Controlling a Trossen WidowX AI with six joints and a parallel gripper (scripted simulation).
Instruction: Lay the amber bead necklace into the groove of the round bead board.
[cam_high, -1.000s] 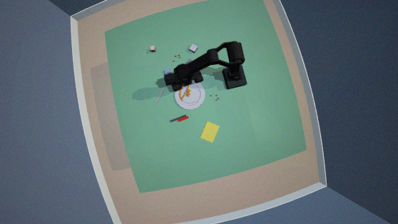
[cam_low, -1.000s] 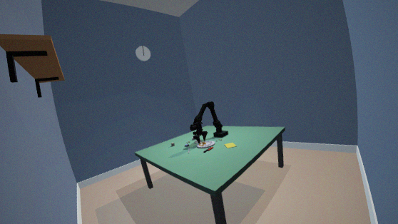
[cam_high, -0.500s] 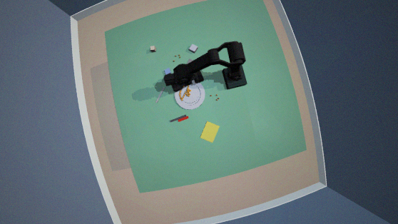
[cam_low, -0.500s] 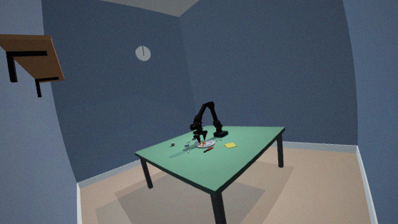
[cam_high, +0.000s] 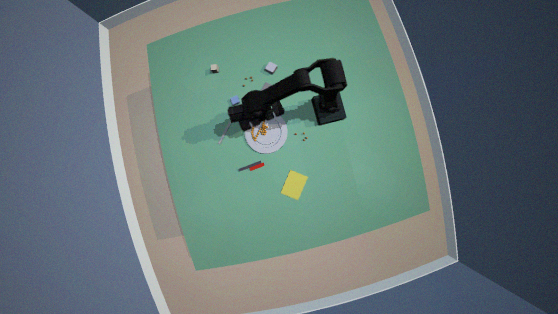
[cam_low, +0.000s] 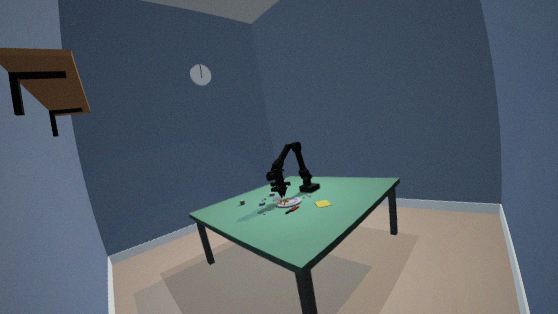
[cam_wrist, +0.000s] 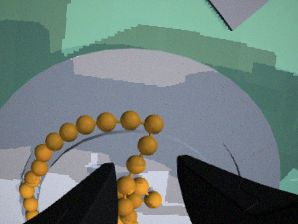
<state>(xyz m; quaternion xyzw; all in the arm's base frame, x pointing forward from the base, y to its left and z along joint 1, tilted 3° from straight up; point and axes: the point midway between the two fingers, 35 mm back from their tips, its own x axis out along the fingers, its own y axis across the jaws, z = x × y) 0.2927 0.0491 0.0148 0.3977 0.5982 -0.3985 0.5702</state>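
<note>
My gripper tip is 50 mm to the right of the round grey bead board, 30 mm above it and 10 mm past it. The rest, counted from my gripper tip: grey rod (190 mm ahead, 40 mm to the left, 40 mm below); blue block (130 mm ahead, 110 mm to the right, 30 mm below); grey plate (130 mm to the right, 40 mm below, 20 mm behind).
</note>
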